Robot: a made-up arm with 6 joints.
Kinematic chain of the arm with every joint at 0, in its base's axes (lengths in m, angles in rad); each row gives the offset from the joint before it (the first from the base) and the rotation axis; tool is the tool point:
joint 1: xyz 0 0 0.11 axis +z
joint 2: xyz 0 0.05 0 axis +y
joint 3: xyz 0 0 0.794 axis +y
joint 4: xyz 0 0 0.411 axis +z
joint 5: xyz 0 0 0 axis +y
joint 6: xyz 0 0 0.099 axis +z
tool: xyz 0 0 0
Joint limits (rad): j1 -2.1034..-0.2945 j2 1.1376..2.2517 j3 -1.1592..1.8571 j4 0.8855..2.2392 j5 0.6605..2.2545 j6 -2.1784..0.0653
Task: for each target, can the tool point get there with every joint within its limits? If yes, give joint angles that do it. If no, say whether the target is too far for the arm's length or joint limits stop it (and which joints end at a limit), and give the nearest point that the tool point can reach.
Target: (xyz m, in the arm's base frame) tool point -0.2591 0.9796 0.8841
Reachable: no: joint limits stop it (at a limit: joint 1, joint 2, joint 3, joint 4) | nearest point 0.6594 -0.0666 0.8569 | short by 1.393 m
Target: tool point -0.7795 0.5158 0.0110
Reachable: no: joint limits stop it (at a limit: joint 1, joint 2, joint 3, joint 4, joint 5) | nearest point -0.0593 -0.3161 -0.5476 | short by 1.234 m
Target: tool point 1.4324 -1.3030 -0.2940
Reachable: no: too far | nearest point 0.9329 -0.8487 -0.1531 | short by 0.690 m
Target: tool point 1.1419 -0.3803 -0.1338
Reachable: yes | joints -0.4316 1.6920 0.3447 2.1288 1.3672 -0.5621
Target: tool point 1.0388 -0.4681 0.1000
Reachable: yes | joints -0.5457 1.7608 -0.6404 1.2781 1.9208 -1.3793
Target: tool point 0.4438 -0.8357 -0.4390
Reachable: yes | joints -1.2124 1.6994 1.1825 1.9744 0.9208 -0.6839
